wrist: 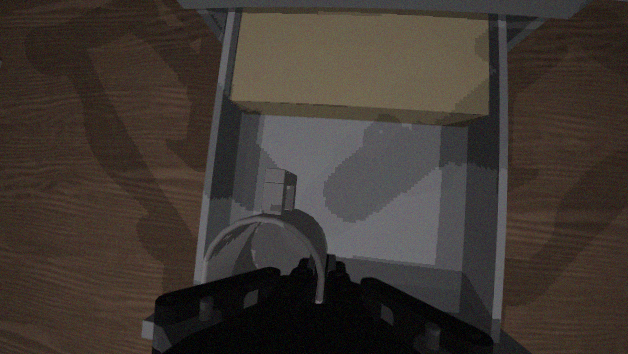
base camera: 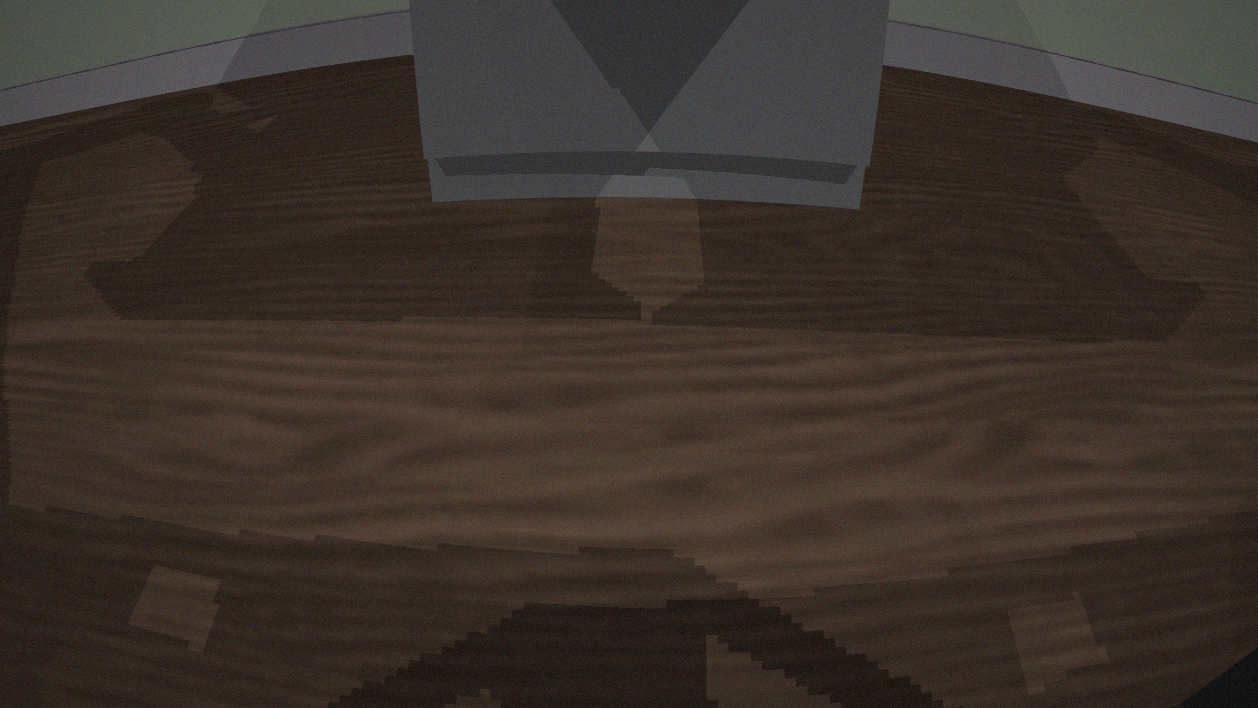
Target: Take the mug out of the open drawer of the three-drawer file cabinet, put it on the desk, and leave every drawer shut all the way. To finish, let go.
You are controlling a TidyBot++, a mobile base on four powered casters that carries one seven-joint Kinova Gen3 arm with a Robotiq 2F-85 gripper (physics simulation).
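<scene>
The light grey mug is upright in the wrist view, its opening facing the camera and its squarish handle pointing up the picture. My gripper is shut on the right-hand wall of the mug and holds it above the open drawer. The mug's rim overlaps the drawer's left wall in the picture. The black fingers hide the near part of the mug. The grey file cabinet stands at the top middle in the base camera view. The desk does not show in either view.
A tan block fills the far end of the drawer, next to the cabinet front. Brown wooden floor lies in front of the cabinet and on both sides of the drawer. A pale skirting strip and green wall are behind the cabinet.
</scene>
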